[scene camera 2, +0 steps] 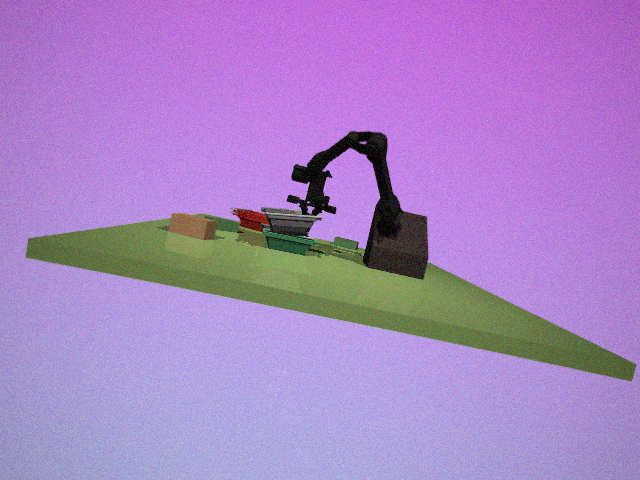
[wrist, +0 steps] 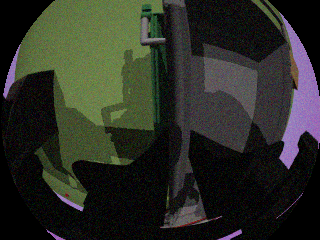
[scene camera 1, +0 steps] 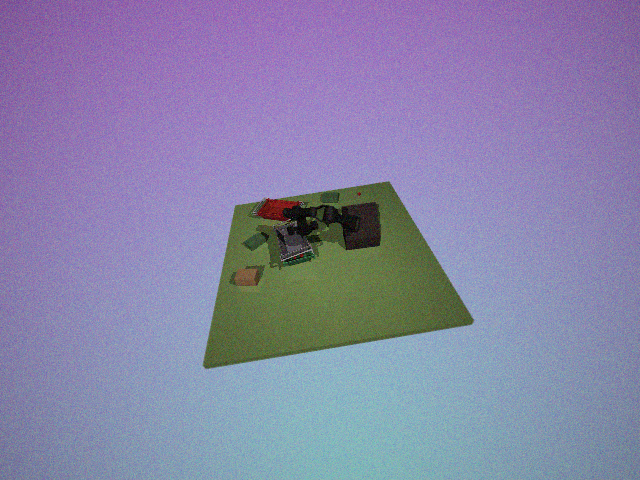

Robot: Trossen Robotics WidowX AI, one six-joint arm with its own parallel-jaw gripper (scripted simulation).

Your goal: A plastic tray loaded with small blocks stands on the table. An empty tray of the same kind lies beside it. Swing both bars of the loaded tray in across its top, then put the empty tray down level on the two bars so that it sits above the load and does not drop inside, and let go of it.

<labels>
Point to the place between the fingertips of my gripper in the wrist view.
177, 134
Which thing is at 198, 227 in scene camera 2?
A tan block.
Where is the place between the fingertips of my gripper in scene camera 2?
At 305, 226
</labels>
